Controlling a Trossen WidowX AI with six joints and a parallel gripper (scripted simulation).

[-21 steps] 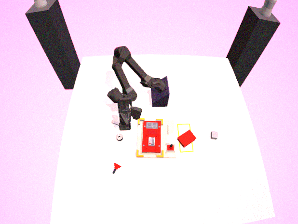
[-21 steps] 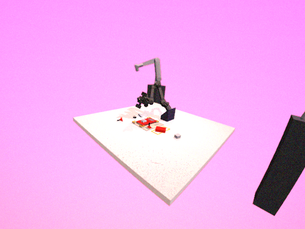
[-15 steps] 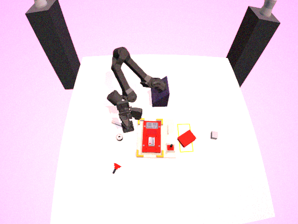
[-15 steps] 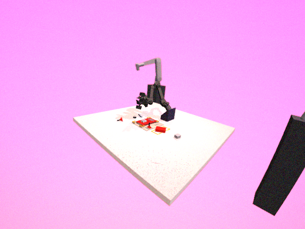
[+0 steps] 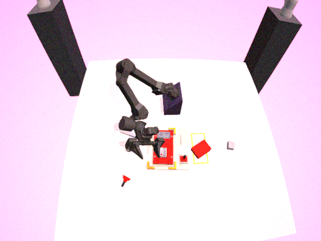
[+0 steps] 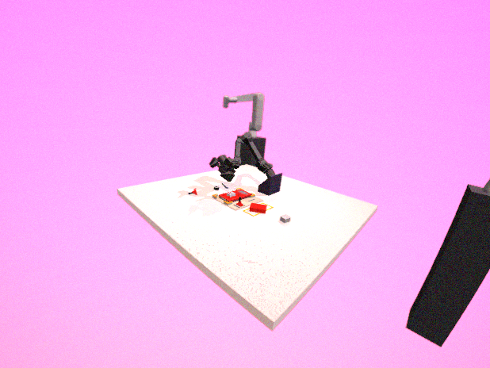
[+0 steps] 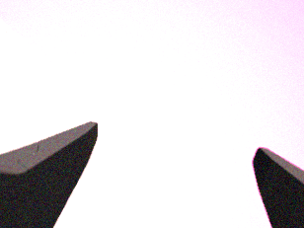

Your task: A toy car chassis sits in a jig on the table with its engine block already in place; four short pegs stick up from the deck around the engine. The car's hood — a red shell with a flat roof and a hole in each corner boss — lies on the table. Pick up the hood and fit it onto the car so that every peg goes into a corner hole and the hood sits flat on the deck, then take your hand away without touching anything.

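Now: the red hood 27 cm to the left of my gripper tip, 18 cm below it and 11 cm behind it. Also, from my gripper tip: grey ring (18 cm below, 13 cm to the right, 13 cm behind); pale rod (22 cm behind, 19 cm below, 14 cm to the right).
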